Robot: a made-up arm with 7 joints. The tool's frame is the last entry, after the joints. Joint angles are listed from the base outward. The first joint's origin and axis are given. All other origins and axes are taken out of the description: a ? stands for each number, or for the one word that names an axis. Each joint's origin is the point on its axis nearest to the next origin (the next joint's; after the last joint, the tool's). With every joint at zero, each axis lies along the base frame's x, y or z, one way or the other. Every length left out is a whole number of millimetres.
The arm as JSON. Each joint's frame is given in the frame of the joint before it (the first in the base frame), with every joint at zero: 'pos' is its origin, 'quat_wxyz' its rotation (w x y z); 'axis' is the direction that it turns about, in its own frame. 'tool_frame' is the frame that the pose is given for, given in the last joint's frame.
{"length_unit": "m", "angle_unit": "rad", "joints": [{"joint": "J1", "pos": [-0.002, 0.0, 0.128], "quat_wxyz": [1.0, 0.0, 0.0, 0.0], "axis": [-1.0, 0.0, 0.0]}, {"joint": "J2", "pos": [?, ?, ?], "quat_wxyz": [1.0, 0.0, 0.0, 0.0], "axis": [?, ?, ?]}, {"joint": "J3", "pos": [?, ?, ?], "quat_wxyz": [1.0, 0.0, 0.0, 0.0], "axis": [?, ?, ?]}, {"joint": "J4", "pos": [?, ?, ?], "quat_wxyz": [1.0, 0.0, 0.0, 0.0], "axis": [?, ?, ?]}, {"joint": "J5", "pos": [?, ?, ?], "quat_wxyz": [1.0, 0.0, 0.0, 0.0], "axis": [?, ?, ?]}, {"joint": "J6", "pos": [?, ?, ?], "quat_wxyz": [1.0, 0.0, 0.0, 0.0], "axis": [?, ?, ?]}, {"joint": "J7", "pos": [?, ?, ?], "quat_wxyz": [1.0, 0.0, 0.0, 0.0], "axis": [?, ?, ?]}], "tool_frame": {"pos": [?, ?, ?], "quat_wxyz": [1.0, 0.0, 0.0, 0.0]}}
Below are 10 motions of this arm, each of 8 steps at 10 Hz.
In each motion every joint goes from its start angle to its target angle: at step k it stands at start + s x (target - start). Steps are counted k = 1, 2, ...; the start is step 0. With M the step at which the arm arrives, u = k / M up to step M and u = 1 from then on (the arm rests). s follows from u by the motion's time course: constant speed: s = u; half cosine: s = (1 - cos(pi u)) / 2; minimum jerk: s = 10 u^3 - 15 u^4 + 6 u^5.
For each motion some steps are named. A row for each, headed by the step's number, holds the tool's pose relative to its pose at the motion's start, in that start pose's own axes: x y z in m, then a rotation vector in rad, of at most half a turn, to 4 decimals.
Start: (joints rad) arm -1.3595 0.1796 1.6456 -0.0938 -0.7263 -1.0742 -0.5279
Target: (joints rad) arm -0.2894 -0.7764 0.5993 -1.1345 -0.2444 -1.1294 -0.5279
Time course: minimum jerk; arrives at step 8
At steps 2, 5, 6, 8:
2: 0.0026 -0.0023 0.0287 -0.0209 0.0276 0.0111
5: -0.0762 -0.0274 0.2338 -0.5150 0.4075 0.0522
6: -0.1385 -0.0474 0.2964 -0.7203 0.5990 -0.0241
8: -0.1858 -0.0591 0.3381 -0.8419 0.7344 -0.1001

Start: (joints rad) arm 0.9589 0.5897 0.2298 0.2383 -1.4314 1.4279 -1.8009
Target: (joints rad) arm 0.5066 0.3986 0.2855 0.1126 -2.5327 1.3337 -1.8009
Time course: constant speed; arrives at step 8
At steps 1, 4, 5, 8:
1: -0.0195 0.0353 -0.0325 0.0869 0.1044 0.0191
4: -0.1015 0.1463 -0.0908 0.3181 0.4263 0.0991
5: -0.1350 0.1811 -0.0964 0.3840 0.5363 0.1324
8: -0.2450 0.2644 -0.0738 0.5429 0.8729 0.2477

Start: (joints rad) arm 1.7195 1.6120 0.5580 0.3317 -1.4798 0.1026 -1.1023
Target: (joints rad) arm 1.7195 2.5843 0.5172 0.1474 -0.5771 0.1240 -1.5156
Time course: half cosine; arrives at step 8
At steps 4, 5, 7, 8:
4: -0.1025 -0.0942 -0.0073 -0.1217 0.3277 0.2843
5: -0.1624 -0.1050 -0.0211 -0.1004 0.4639 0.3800
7: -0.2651 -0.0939 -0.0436 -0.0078 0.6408 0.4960
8: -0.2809 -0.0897 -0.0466 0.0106 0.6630 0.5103

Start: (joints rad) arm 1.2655 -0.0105 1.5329 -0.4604 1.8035 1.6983 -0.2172
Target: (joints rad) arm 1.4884 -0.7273 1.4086 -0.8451 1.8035 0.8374 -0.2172
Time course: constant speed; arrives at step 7
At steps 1, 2, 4, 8:
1: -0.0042 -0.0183 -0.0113 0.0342 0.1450 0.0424
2: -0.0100 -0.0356 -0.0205 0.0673 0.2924 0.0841
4: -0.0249 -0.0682 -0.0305 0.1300 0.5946 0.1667
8: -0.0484 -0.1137 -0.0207 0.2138 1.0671 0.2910

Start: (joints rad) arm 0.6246 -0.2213 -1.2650 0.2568 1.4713 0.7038 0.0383
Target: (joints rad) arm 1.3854 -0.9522 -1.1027 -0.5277 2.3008 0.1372 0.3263
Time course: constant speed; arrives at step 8
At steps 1, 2, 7, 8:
1: -0.0872 0.0786 -0.0536 0.2173 0.2010 -0.0491
2: -0.1744 0.1680 -0.0715 0.4304 0.3907 -0.1049
7: -0.3443 0.5754 0.2068 1.4479 1.0155 -0.4974
8: -0.3082 0.6226 0.2805 1.6320 1.0461 -0.6038

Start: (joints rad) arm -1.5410 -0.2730 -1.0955 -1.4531 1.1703 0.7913 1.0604
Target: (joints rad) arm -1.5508 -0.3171 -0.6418 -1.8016 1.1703 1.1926 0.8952
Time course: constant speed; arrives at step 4
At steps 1, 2, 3, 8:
1: -0.0170 -0.0105 0.0058 0.0289 -0.0483 -0.0941
2: -0.0315 -0.0180 0.0126 0.0552 -0.1126 -0.1878
3: -0.0430 -0.0232 0.0206 0.0770 -0.1926 -0.2798
8: -0.0513 -0.0271 0.0302 0.0929 -0.2875 -0.3689

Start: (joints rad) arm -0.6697 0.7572 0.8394 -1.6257 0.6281 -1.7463 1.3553
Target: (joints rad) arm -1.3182 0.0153 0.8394 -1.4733 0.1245 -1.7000 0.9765
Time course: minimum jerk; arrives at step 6
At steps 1, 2, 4, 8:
1: -0.0029 -0.0044 0.0028 -0.0020 0.0088 -0.0185
2: -0.0191 -0.0245 0.0163 0.0022 0.0393 -0.1098
4: -0.0914 -0.0660 0.0543 0.1486 -0.0379 -0.3665
8: -0.1196 -0.0704 0.0641 0.2305 -0.1377 -0.4205

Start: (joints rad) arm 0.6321 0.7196 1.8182 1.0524 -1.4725 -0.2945 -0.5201
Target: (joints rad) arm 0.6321 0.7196 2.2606 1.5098 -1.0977 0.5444 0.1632
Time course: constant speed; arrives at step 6
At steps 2, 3, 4, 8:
2: 0.0673 0.0528 0.0942 -0.0525 -0.3730 0.0530
3: 0.0874 0.0881 0.1325 -0.0198 -0.5657 0.0789
4: 0.1007 0.1274 0.1640 0.0538 -0.7529 0.1059
8: 0.1119 0.2168 0.2083 0.3222 -1.0801 0.1664

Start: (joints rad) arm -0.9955 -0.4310 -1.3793 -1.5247 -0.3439 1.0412 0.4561
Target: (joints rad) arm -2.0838 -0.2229 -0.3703 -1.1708 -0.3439 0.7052 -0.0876
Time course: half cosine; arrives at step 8
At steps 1, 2, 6, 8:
1: 0.0170 -0.0016 -0.0038 0.0041 -0.0154 0.0258
2: 0.0656 -0.0026 -0.0134 0.0177 -0.0592 0.0959
6: 0.3589 0.0826 -0.0338 0.1559 -0.3102 0.4410
8: 0.4091 0.1118 -0.0319 0.1905 -0.3477 0.4943

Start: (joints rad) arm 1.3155 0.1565 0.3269 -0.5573 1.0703 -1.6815 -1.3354
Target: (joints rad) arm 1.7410 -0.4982 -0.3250 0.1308 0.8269 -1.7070 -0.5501
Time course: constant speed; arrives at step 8
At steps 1, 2, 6, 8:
1: -0.0966 0.0058 0.0350 -0.0514 0.0249 -0.2094
2: -0.1824 0.0283 0.0747 -0.1090 0.0490 -0.4060
6: -0.3758 0.2083 0.2484 -0.3950 0.1117 -1.0394
8: -0.3865 0.3048 0.3196 -0.5534 0.1029 -1.2533

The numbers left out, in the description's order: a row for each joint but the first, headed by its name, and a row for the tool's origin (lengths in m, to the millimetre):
J2: xyz 0.0 0.018 0.046, axis 0.0 0.0 -1.0
J3: xyz 0.026 -0.148 0.0, axis -1.0 0.0 0.0
J4: xyz 0.0 0.024 -0.095, axis 0.0 -1.0 0.0
J5: xyz 0.102 0.0 -0.182, axis 0.0 0.0 1.0
J6: xyz 0.034 0.121 0.0, axis 0.0 -1.0 0.0
J7: xyz 0.077 0.0 -0.181, axis 0.0 0.0 -1.0
tool: xyz 0.02 -0.304 0.0

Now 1 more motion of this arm.
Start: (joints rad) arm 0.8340 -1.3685 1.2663 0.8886 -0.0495 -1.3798 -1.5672
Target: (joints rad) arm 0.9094 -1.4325 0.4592 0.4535 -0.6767 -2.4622 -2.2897
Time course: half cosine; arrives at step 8
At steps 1, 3, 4, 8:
1: 0.0253 0.0120 -0.0165 0.0571 -0.0484 0.0404
3: 0.2234 0.1502 -0.0663 0.4424 -0.4111 0.3776
4: 0.3450 0.2886 -0.0185 0.6934 -0.6855 0.6541
8: 0.3817 0.6051 0.3420 1.2972 -1.4744 1.4155

